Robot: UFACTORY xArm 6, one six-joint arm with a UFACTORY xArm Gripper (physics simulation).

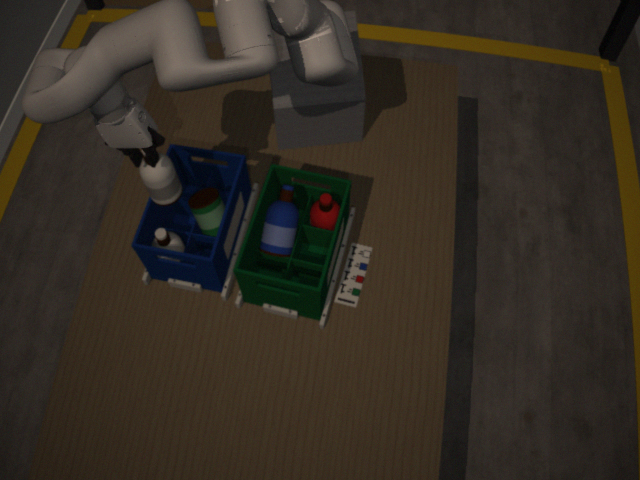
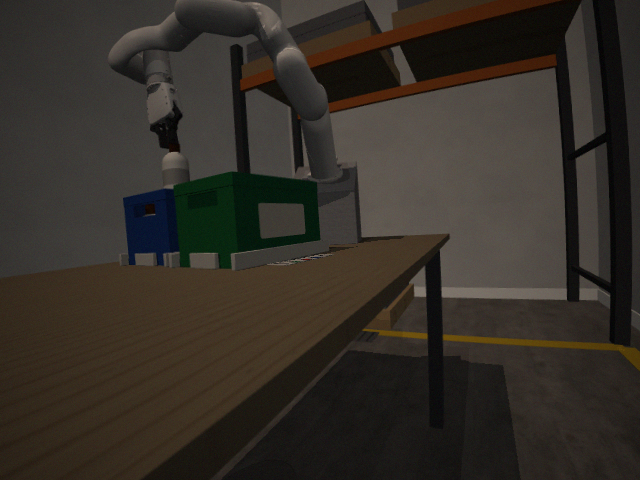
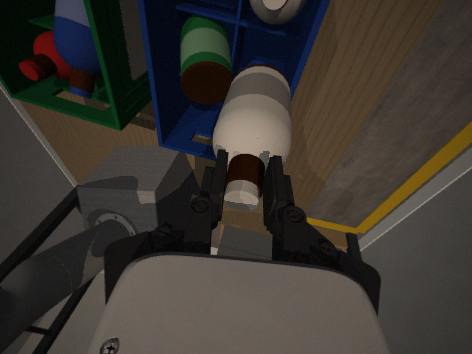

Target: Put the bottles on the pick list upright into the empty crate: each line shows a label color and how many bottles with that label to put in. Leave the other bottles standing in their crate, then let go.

green bottle: image 1; image 3
same spot on green bottle: [image 3: 206, 69] = [image 1: 199, 204]
